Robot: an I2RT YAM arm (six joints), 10 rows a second.
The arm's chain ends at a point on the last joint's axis. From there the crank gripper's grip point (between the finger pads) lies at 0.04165 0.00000 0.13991 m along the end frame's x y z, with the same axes.
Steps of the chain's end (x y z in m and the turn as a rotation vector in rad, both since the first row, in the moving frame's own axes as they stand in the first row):
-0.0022 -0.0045 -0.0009 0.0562 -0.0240 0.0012
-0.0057 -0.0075 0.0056 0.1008 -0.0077 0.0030
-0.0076 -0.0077 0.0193 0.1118 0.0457 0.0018
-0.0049 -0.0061 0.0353 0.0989 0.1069 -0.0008
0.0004 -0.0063 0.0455 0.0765 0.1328 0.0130
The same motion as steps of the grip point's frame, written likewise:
-0.0056 -0.0123 -0.0002 0.0562 -0.0240 0.0012
-0.0068 -0.0215 0.0052 0.1008 -0.0077 0.0030
-0.0013 -0.0231 0.0164 0.1118 0.0457 0.0018
0.0098 -0.0197 0.0294 0.0989 0.1069 -0.0008
0.0186 -0.0161 0.0384 0.0765 0.1328 0.0130

